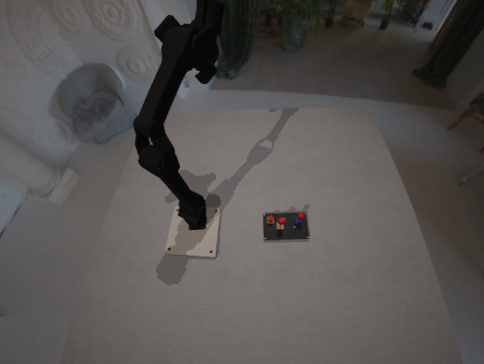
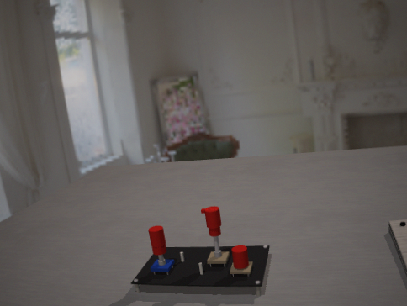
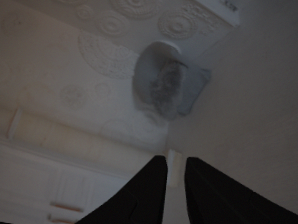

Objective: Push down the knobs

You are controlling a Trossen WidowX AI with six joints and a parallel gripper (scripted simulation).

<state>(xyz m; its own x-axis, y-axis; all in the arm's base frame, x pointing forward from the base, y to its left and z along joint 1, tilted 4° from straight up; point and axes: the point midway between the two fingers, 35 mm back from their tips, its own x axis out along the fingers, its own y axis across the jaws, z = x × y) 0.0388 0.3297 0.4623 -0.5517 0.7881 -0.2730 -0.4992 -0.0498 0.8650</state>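
My gripper tip is 270 mm short of the tan potentiometer, 420 mm to the left of it and 400 mm above it. Round my gripper tip: blue potentiometer (340 mm ahead, 400 mm to the right, 410 mm below).
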